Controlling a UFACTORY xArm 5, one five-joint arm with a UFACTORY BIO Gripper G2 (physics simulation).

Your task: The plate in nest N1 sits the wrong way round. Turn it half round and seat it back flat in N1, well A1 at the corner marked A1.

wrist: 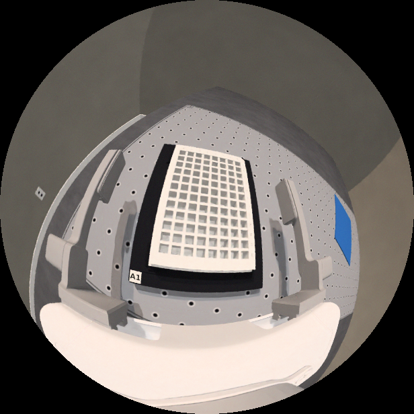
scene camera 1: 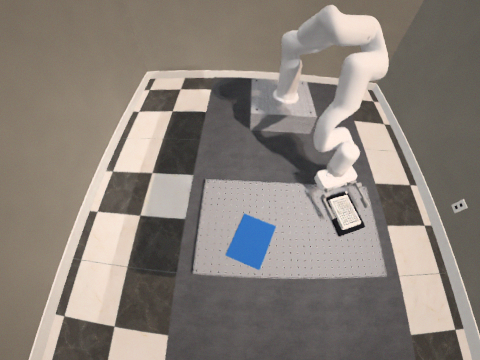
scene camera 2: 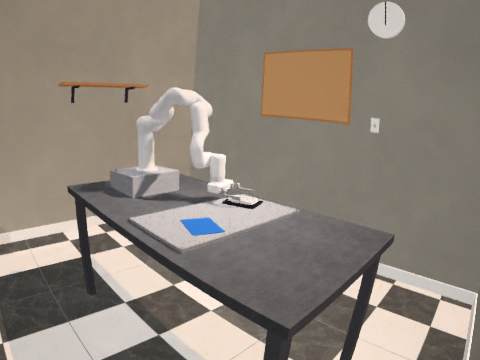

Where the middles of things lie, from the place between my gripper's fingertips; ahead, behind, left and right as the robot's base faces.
The white well plate [wrist: 204,223] is 2 cm below my hand, 1 cm to the right of it and 1 cm behind it. Also, from my hand: flat blue rectangle [scene camera 1: 250,243] 35 cm to the right, 17 cm ahead, 4 cm below; black nest [wrist: 180,280] 4 cm below, 1 cm to the right, 1 cm behind.
